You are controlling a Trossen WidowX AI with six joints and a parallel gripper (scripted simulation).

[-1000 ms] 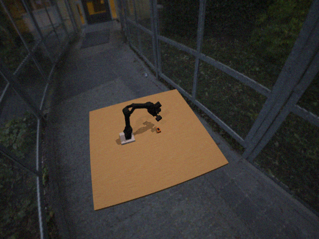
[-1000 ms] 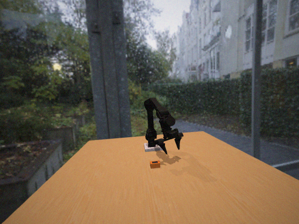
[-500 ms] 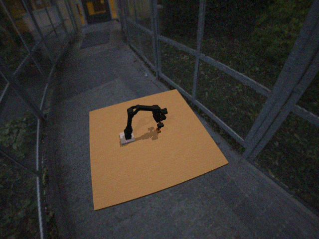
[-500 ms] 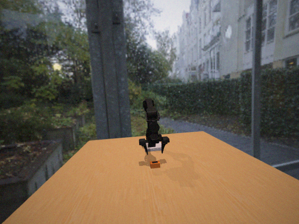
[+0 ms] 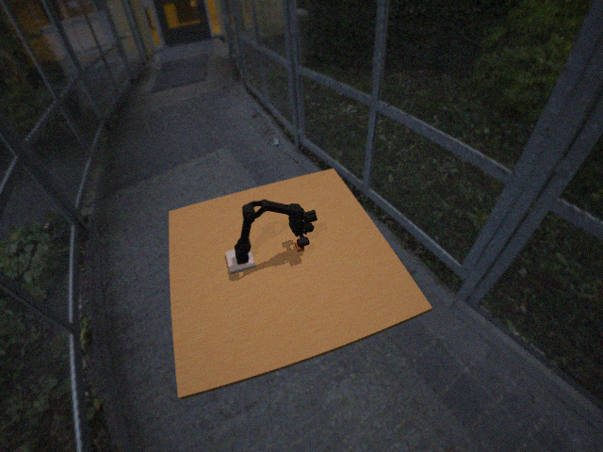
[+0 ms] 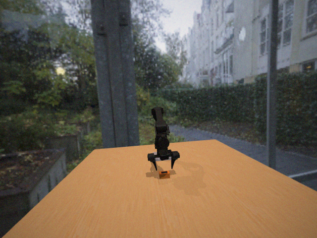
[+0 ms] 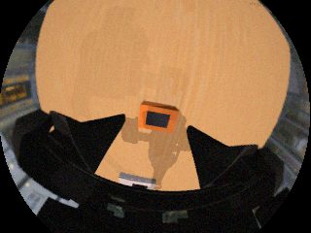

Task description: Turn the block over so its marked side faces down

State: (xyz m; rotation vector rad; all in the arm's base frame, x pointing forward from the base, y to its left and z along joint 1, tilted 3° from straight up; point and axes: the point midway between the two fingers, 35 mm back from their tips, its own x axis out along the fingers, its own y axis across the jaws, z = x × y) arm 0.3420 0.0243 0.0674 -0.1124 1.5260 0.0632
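My gripper tip is now 30 mm above the orange block.
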